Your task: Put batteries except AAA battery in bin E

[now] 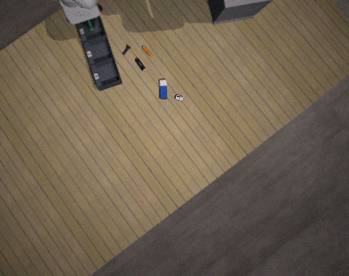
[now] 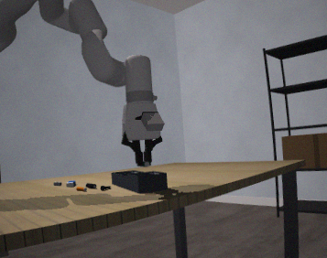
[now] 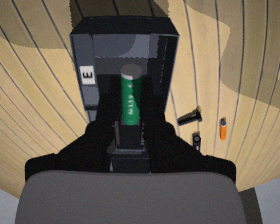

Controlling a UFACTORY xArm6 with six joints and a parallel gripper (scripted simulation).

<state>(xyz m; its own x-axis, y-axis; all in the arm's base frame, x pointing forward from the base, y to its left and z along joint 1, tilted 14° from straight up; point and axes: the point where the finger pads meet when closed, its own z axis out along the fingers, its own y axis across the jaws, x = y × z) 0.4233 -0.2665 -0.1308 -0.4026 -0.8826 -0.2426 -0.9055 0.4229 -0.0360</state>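
Now: the black cylindrical battery 4 cm behind my hand, 21 cm to the left of it and 8 cm below it. Round my hand: orange battery: 9 cm behind, 18 cm to the left, 8 cm below; dark bin: 4 cm ahead, 8 cm to the left, 7 cm below; green battery: 2 cm below.
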